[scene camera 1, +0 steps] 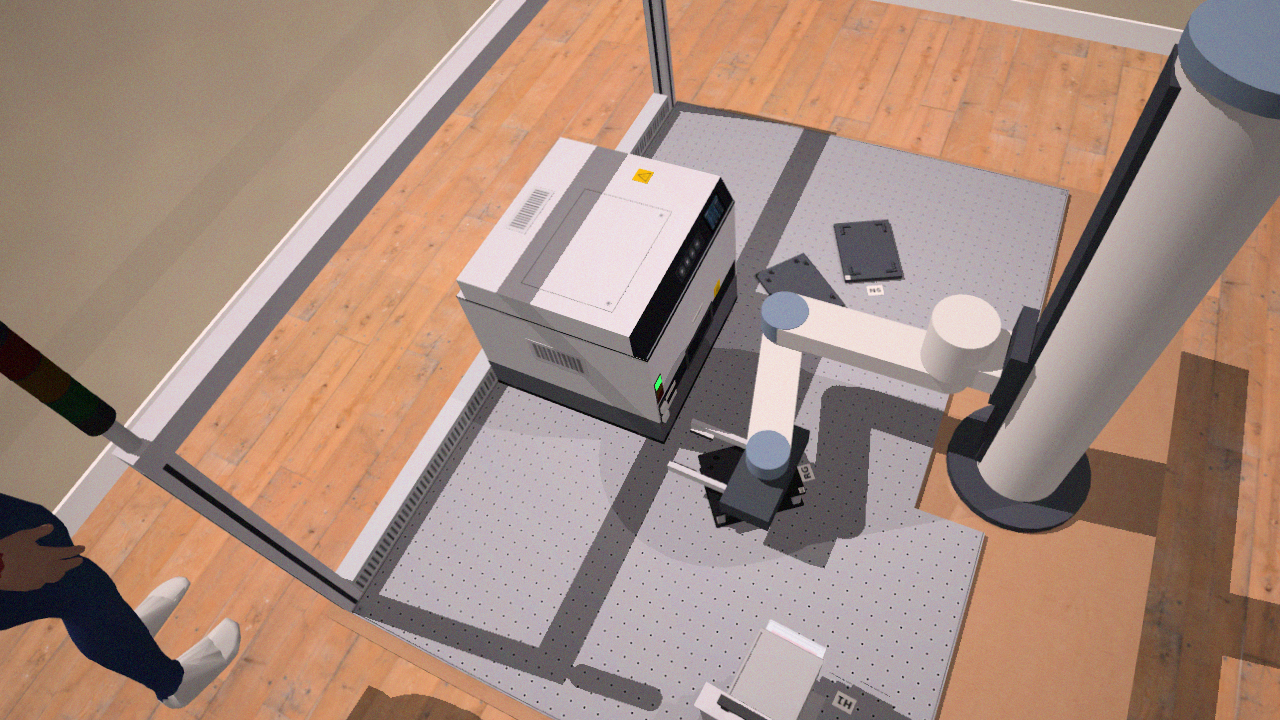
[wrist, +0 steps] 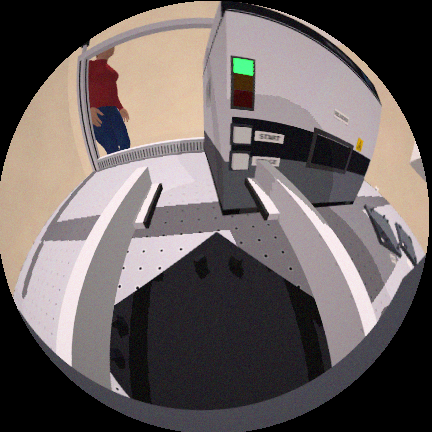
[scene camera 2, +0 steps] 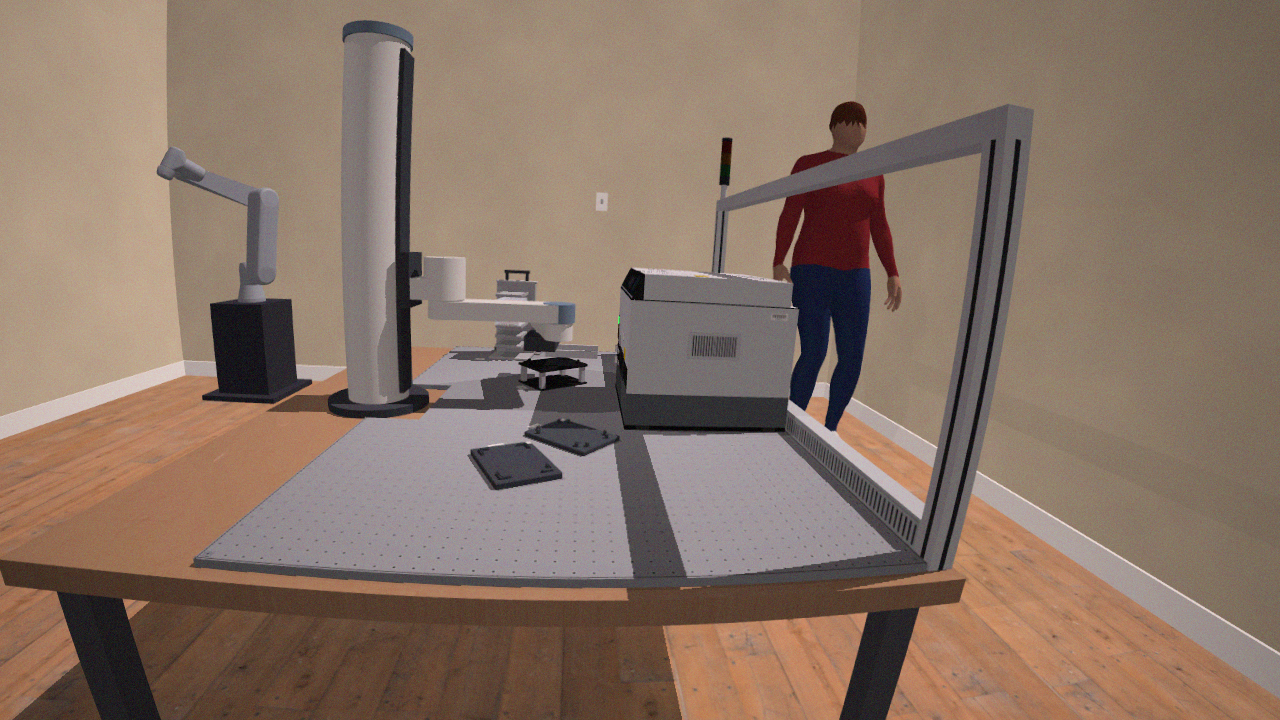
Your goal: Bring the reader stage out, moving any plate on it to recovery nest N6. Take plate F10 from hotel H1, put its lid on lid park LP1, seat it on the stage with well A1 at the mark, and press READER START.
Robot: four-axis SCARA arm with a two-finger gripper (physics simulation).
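Pixels of known places: gripper, fingertip midpoint: [scene camera 1: 680, 443] [wrist: 202, 172] [scene camera 2: 597, 352]; arm's base, origin of the base link: [scene camera 1: 1016, 468] [scene camera 2: 379, 403].
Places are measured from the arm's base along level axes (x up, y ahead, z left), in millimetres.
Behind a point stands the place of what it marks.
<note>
My gripper [scene camera 1: 682, 445] {x 108, y 561, z 230 mm} [wrist: 202, 172] {x 108, y 561, z 230 mm} is shut to its narrow spacing, with nothing between the fingers. It is over the black RG stand [scene camera 2: 553, 365] {x 73, y 435, z 188 mm} [wrist: 220, 325] {x 73, y 466, z 231 mm}, its fingers pointing at the reader [scene camera 1: 608, 241] {x 360, y 762, z 35 mm} [scene camera 2: 707, 349] {x 203, y 789, z -174 mm} [wrist: 295, 85] {x 206, y 617, z 117 mm}. The reader's slot [wrist: 330, 150] {x 130, y 616, z 25 mm} is dark and no stage stands out of it. The START button [wrist: 242, 135] {x 129, y 609, z 184 mm} is left of its label; a second white button [wrist: 240, 161] {x 98, y 609, z 184 mm} is below, its label partly behind the right finger. Hotel H1 [scene camera 1: 776, 673] {x 242, y 264, z 557 mm} stands at the bottom of scene view 1. Nest N6 [scene camera 1: 868, 250] {x 25, y 395, z -385 mm} [scene camera 2: 514, 463] {x 25, y 400, z -402 mm} is bare. F10 cannot be identified.
Another bare dark nest [scene camera 1: 799, 277] {x 22, y 509, z -265 mm} [scene camera 2: 572, 436] {x 23, y 501, z -250 mm} lies beside N6, partly under the arm in scene view 1; its label is hidden. The arm's column [scene camera 1: 1109, 295] {x 580, y 35, z 67 mm} [scene camera 2: 375, 223] {x 446, y 31, z -68 mm} stands opposite the reader. A person [scene camera 2: 836, 241] stands beyond the frame [scene camera 2: 980, 340] {x 330, y 1007, z -725 mm}. The reader's light [wrist: 243, 66] {x 211, y 615, z 184 mm} is green.
</note>
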